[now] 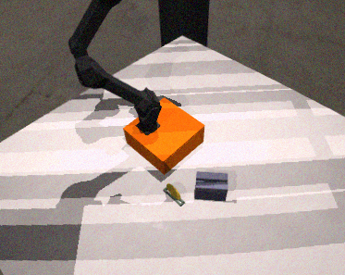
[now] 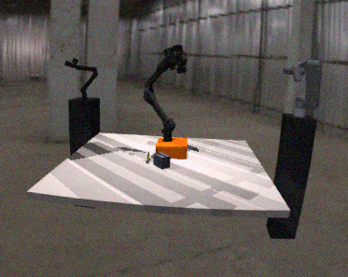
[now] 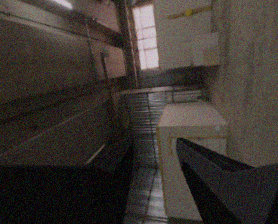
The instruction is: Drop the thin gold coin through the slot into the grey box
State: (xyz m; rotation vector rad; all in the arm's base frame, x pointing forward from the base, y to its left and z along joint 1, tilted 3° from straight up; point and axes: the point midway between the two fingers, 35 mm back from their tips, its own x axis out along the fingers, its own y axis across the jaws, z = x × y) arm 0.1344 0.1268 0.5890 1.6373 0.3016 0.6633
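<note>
Now: the gold coin 6 cm ahead of my gripper tip, 21 cm to the right of it and 65 cm below it.
</note>
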